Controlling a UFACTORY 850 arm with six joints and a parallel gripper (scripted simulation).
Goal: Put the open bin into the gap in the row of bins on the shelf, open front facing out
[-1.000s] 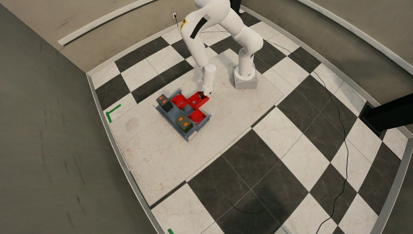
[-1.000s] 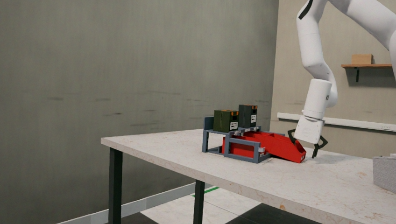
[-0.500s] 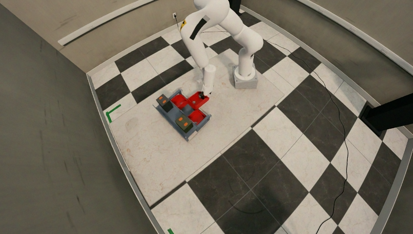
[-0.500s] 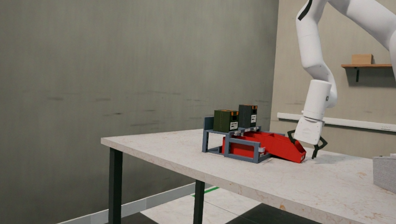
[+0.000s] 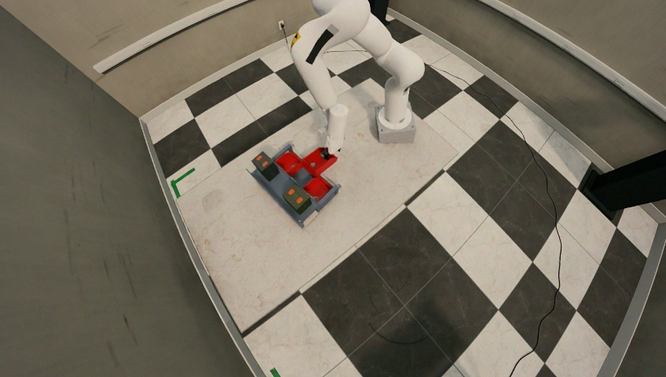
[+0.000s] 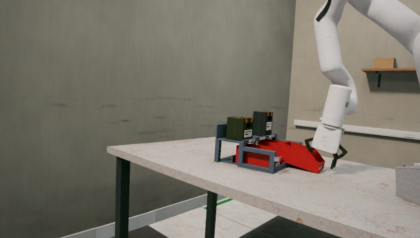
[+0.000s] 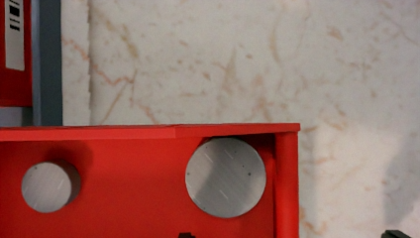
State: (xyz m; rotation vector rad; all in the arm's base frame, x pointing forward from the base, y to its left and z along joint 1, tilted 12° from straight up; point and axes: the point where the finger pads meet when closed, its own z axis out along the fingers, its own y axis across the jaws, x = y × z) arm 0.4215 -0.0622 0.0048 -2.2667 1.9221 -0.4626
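The large grey disc lies 40 mm ahead of my hand, 30 mm to the right of it and 20 mm below it. Round my hand: red open bin: 80 mm ahead, 10 mm above; grey-blue shelf: 260 mm ahead, 20 mm to the left, 30 mm above; dark grey box: 340 mm ahead, 80 mm to the right, 120 mm above.
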